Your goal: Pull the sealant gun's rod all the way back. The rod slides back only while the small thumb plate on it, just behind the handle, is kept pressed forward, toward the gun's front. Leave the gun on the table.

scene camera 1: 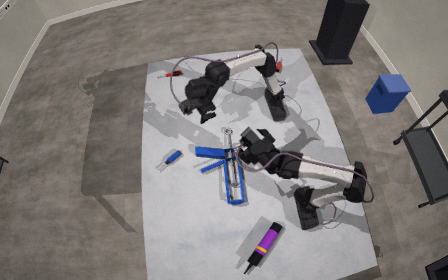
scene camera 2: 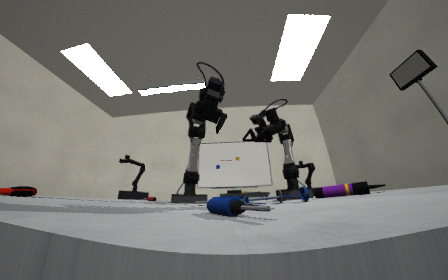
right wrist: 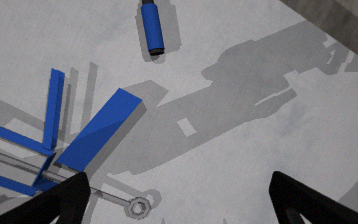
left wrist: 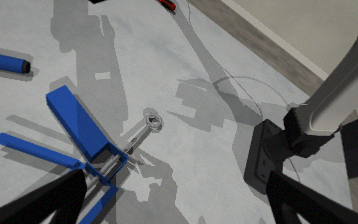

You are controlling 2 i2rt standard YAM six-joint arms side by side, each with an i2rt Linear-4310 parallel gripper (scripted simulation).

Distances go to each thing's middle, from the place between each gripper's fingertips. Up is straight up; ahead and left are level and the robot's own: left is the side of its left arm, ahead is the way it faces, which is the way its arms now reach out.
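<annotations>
The blue-handled tool (scene camera 2: 232,207) is what I measure my left gripper from: the gripper is 9 cm to the left of it, 37 cm short of it, and 27 cm above it.
My right hand (scene camera 2: 204,128) is 90 mm to the right of the tool. That hand is also 180 mm short of the tool and 240 mm above it.
</annotations>
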